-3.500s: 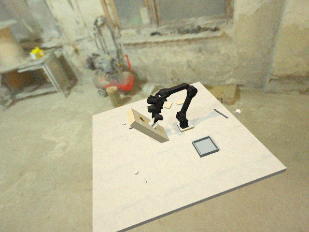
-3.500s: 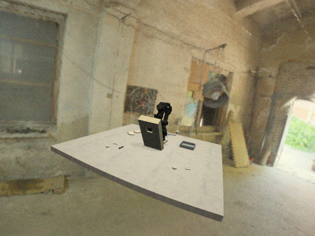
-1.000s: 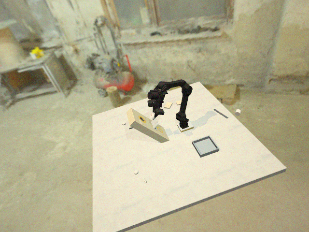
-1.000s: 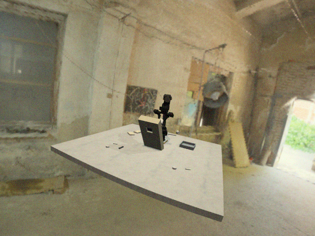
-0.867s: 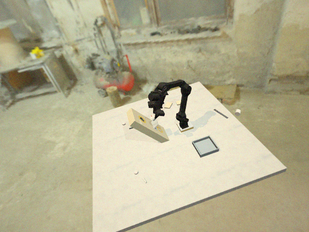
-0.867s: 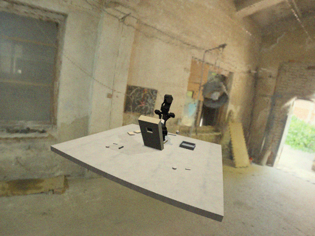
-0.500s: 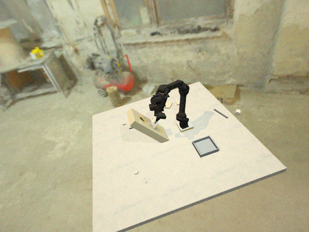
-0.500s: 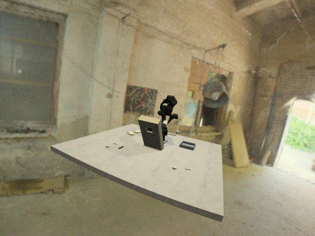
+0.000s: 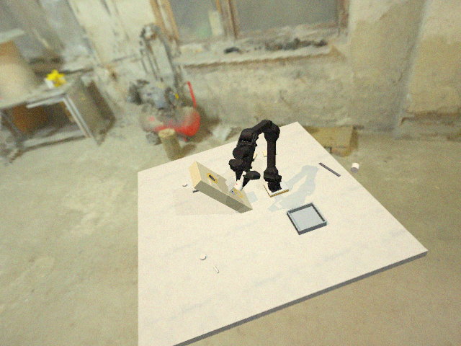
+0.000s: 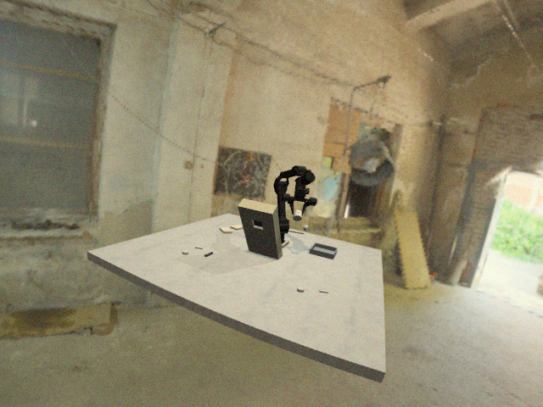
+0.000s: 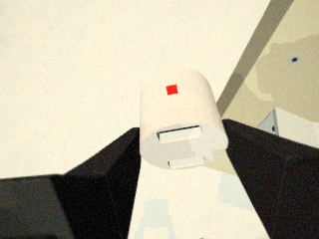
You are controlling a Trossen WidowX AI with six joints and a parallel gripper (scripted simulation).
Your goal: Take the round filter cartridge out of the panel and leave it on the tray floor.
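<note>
Right now my gripper tip is 28 cm past the grey tray, 25 cm above it and 14 cm to the right of it. The rest, counted from my gripper tip: round filter cartridge right at my gripper tip; then service panel 15 cm to the right, 11 cm below, 9 cm ahead.
</note>
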